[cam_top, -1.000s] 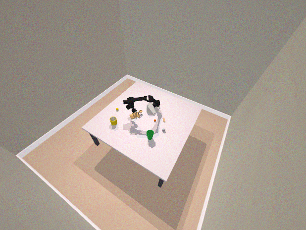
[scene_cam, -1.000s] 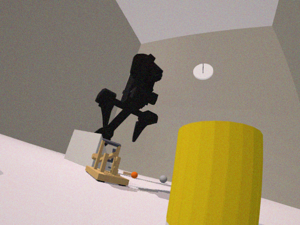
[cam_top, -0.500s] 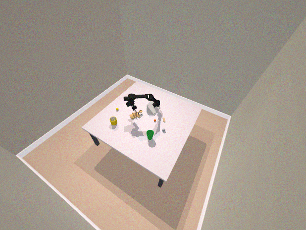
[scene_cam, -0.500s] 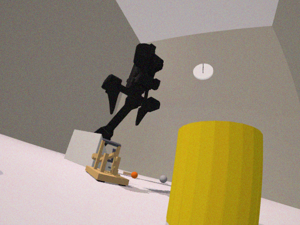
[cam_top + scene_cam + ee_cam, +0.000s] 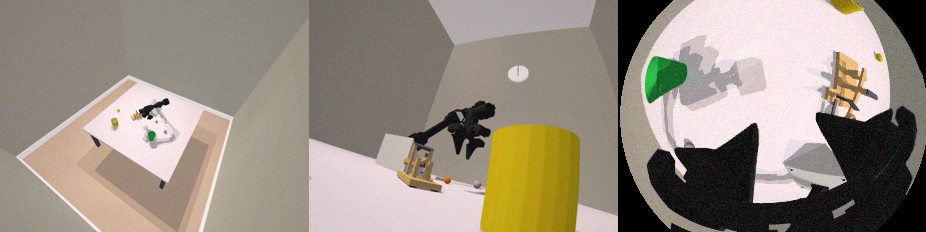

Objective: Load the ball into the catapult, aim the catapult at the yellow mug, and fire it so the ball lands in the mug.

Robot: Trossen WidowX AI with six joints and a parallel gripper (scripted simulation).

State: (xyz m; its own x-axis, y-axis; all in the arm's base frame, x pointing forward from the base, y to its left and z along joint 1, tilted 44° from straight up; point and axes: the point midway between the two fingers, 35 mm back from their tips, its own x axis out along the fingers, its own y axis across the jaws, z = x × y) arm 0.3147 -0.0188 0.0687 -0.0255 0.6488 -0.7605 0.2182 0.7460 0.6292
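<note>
Right now the orange ball is 11 cm to the left of my gripper tip, 11 cm below it and 10 cm behind it. From my gripper tip the other things lie so: green mug: 20 cm to the left, 18 cm ahead, 9 cm below; wooden block: 21 cm to the left, 19 cm behind, 11 cm below; wooden catapult: 16 cm to the right, 7 cm below, 5 cm behind.
</note>
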